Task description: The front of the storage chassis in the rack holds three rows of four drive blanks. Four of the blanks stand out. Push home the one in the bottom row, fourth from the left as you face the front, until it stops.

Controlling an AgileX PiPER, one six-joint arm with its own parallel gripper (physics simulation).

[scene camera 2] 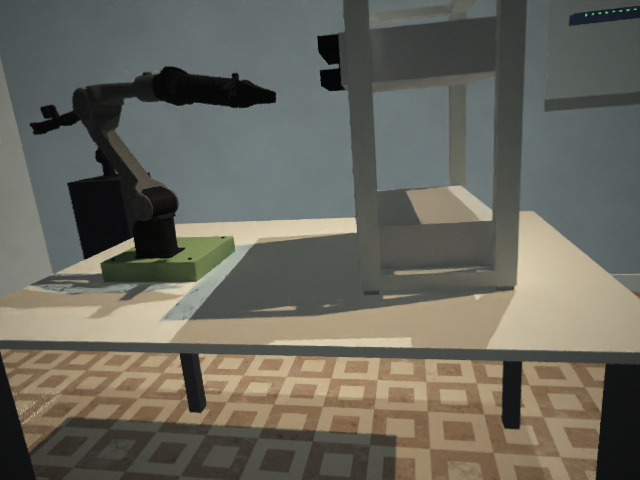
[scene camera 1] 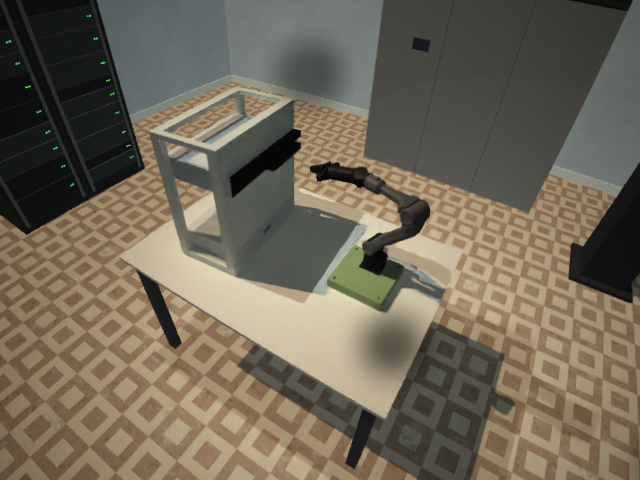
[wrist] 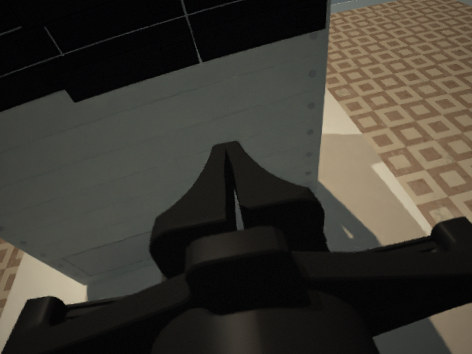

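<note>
The bottom row's fourth blank (scene camera 1: 292,151) (scene camera 2: 331,79) (wrist: 260,35) is black and stands out from the chassis (scene camera 1: 191,171) (scene camera 2: 434,51) at its right end. In the wrist view it is at the top, right of a thin light seam. The third blank (wrist: 135,65) beside it also stands out. An upper blank (scene camera 2: 328,49) stands out above in scene camera 2. My gripper (scene camera 1: 311,168) (scene camera 2: 275,96) (wrist: 228,158) is shut and empty. Its tips are in front of the rack, apart from the blanks and a little lower than the bottom row. The dark faces hide most blank edges.
The pale rack (scene camera 1: 224,217) (scene camera 2: 365,180) stands on the table (scene camera 1: 289,315) (scene camera 2: 444,330). Its plain panels (wrist: 150,150) lie below the blanks. The arm stands on a green base (scene camera 1: 351,279) (scene camera 2: 149,271). A lower box (scene camera 2: 434,245) sits in the rack. Two dark blurs cover parts of scene camera 1.
</note>
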